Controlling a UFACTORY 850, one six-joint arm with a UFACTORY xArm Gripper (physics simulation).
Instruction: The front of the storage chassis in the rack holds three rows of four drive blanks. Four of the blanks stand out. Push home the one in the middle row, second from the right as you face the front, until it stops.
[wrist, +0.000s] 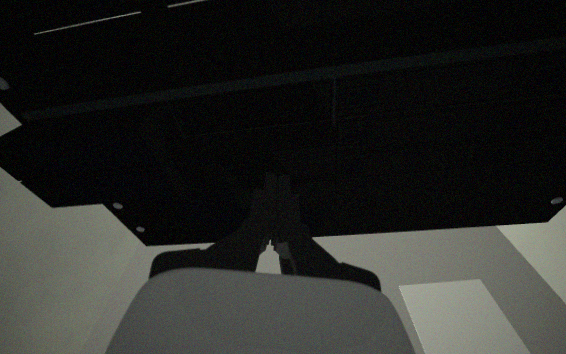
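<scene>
The chassis front (410, 170) is a nearly black, tilted face across the upper and middle view. Faint thin lines on it hint at the edges of drive blanks, but single blanks, their rows and which ones stand out cannot be made out. My gripper (274, 188) is shut, with its two dark fingers together and nothing seen between them. The fingertips show against the dark face, left of a faint upright line. Whether they touch a blank is too dark to tell.
A dim grey band (300, 77) runs across the dark face. Small pale round fasteners (117, 205) (556, 200) sit near its lower corners. Two thin bright lines (87, 23) show at top left. A pale rectangular panel (465, 315) is at lower right, before grey walls.
</scene>
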